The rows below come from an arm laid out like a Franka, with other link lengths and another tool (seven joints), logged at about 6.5 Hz.
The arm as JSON. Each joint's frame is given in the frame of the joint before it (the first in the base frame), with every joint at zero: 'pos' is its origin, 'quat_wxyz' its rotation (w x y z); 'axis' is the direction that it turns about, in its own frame. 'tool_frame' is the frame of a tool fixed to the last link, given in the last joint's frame.
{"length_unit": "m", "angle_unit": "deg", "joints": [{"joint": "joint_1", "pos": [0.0, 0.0, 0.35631], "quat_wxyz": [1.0, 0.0, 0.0, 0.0], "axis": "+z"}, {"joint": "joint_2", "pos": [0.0, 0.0, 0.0], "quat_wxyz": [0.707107, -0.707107, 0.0, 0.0], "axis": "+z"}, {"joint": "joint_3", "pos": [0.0, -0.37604, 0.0], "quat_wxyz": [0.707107, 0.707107, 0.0, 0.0], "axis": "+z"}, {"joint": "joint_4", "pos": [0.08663, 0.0, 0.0], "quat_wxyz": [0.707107, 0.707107, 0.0, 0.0], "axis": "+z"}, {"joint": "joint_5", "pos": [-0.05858, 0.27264, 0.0], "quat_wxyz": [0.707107, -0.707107, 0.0, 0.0], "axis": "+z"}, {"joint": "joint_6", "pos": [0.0, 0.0, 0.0], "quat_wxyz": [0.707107, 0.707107, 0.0, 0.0], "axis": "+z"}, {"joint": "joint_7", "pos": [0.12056, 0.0, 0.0], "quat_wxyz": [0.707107, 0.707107, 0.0, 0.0], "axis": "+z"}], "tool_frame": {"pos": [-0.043, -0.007, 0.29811], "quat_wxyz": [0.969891, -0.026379, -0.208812, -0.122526]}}
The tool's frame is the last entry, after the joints.
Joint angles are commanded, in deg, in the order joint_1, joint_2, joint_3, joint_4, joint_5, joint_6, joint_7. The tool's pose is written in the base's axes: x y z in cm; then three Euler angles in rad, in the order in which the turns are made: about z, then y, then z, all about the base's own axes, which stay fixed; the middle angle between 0 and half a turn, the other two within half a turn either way. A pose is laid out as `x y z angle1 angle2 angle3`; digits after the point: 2 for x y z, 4 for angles.
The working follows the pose.
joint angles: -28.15 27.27 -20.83 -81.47 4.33 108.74 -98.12
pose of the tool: 42.14 -49.04 34.00 -0.0151 2.6216 -2.0297
Where each joint sits with the arm in this pose, in the base's axes (m; each line is computed from the numbers above, not from the rounded line before):
joint_1: 0.0000 0.0000 0.3563
joint_2: 0.0000 0.0000 0.3563
joint_3: 0.1519 -0.0813 0.6906
joint_4: 0.2008 -0.1424 0.6535
joint_5: 0.3879 -0.3477 0.6292
joint_6: 0.3879 -0.3477 0.6292
joint_7: 0.4686 -0.4372 0.6327
the tool: 0.4214 -0.4904 0.3400

